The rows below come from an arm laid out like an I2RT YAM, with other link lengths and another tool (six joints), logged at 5 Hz.
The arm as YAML. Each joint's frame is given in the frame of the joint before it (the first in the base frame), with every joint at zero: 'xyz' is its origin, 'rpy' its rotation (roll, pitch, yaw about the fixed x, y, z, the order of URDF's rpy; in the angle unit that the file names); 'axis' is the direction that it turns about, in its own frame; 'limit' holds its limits. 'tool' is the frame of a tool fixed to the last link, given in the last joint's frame.
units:
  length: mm
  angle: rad
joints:
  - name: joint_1
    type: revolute
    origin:
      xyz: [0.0, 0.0, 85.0]
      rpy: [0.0, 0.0, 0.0]
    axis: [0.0, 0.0, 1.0]
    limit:
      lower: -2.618
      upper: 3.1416
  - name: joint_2
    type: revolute
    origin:
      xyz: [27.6, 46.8, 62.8]
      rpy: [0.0, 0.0, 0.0]
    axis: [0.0, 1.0, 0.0]
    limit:
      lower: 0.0
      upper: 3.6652
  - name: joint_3
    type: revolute
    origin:
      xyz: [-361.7, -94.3, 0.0]
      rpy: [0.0, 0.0, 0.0]
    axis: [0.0, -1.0, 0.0]
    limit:
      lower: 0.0
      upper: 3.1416
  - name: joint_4
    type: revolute
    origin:
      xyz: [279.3, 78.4, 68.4]
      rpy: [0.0, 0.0, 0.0]
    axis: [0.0, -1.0, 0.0]
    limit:
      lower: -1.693
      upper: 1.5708
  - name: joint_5
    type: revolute
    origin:
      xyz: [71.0, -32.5, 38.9]
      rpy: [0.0, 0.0, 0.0]
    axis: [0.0, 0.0, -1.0]
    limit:
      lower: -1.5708
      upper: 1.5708
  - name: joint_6
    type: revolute
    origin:
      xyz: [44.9, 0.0, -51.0]
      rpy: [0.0, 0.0, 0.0]
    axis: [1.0, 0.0, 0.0]
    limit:
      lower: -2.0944
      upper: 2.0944
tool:
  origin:
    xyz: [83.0, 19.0, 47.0]
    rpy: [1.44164, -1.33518, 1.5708]
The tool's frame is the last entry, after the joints.
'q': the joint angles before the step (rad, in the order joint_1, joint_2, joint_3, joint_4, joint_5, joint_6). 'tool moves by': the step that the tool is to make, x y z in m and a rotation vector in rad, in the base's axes. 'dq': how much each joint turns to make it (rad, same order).
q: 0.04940, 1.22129, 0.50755, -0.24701, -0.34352, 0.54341
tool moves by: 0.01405, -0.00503, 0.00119, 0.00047, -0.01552, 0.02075
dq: -0.03929, 0.04998, 0.02558, 0.02134, -0.03434, -0.05265
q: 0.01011, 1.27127, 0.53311, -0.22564, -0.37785, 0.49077
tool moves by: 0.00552, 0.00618, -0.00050, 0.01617, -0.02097, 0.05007
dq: -0.00230, 0.02783, 0.00153, 0.03318, -0.04312, -0.03663
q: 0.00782, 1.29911, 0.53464, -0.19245, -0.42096, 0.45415
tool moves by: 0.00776, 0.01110, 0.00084, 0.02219, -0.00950, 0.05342
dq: 0.01715, 0.03625, 0.01718, 0.02096, -0.03892, -0.01870
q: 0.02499, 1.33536, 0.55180, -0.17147, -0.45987, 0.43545
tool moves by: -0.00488, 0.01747, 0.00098, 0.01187, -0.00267, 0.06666
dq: 0.04426, -0.00153, -0.00077, -0.00342, -0.02250, -0.01295
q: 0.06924, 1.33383, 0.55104, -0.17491, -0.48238, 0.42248
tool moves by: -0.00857, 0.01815, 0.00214, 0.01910, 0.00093, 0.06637
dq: 0.04845, -0.01184, -0.00380, -0.00917, -0.02593, -0.00419
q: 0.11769, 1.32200, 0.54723, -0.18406, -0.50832, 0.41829
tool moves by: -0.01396, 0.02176, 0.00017, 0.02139, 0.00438, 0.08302
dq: 0.06295, -0.01564, -0.01374, -0.00534, -0.02937, -0.00457
